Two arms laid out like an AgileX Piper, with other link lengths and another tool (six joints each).
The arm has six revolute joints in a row. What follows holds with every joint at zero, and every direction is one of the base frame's.
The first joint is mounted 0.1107 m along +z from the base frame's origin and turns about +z.
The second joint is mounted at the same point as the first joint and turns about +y.
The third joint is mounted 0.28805 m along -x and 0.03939 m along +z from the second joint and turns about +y.
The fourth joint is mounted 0.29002 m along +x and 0.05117 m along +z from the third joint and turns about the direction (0.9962, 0, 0.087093).
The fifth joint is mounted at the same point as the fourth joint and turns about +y.
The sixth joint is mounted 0.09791 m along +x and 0.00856 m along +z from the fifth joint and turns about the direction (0.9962, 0, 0.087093).
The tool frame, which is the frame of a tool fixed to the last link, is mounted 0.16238 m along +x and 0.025 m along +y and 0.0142 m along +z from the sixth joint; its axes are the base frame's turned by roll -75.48, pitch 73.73 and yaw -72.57 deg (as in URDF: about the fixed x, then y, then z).
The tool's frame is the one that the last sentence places.
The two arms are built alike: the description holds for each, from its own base.
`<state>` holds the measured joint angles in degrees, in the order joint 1, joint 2, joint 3, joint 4, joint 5, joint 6, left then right.
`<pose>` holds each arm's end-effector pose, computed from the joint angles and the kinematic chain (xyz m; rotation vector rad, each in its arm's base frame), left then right.
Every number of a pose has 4 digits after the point. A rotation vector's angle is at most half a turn.
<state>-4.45 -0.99 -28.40 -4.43 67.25 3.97 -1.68 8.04 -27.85 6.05 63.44 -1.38</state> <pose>0.1600 -0.0061 0.1907 -0.1594 2.1578 -0.1891 0.1793 0.0443 0.1764 -0.3287 2.2245 0.0255</pose>
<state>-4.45 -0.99 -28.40 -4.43 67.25 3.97 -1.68 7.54 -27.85 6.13 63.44 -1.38</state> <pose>0.1600 -0.0061 0.1907 -0.1594 2.1578 -0.1891 0.1787 0.0446 0.1780 -0.3283 2.2157 0.0255</pose>
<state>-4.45 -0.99 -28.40 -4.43 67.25 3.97 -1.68 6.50 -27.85 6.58 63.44 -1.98</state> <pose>0.1600 -0.0061 0.1907 -0.1594 2.1578 -0.1891 0.1771 0.0465 0.1814 -0.3390 2.1953 0.0256</pose>
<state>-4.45 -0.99 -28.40 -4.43 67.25 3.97 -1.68 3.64 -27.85 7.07 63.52 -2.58</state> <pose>0.1600 -0.0061 0.1907 -0.1594 2.1578 -0.1891 0.1729 0.0486 0.1899 -0.3487 2.1447 0.0199</pose>
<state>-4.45 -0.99 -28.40 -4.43 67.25 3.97 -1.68 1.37 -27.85 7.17 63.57 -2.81</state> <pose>0.1600 -0.0061 0.1907 -0.1594 2.1578 -0.1891 0.1694 0.0491 0.1964 -0.3515 2.1057 0.0115</pose>
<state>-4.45 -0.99 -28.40 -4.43 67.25 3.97 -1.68 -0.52 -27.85 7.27 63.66 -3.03</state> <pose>0.1600 -0.0061 0.1907 -0.1594 2.1578 -0.1891 0.1662 0.0496 0.2016 -0.3544 2.0739 0.0047</pose>
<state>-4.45 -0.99 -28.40 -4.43 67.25 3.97 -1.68 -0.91 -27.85 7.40 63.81 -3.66</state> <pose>0.1600 -0.0061 0.1907 -0.1594 2.1578 -0.1891 0.1650 0.0502 0.2020 -0.3662 2.0680 -0.0002</pose>
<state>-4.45 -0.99 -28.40 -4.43 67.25 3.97 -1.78 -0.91 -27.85 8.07 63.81 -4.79</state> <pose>0.1600 -0.0061 0.1907 -0.1594 2.1578 -0.1891 0.1646 0.0526 0.2021 -0.3855 2.0637 0.0005</pose>
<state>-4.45 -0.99 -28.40 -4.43 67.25 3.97 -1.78 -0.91 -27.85 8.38 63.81 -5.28</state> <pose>0.1600 -0.0061 0.1907 -0.1594 2.1578 -0.1891 0.1643 0.0539 0.2022 -0.3947 2.0615 0.0017</pose>
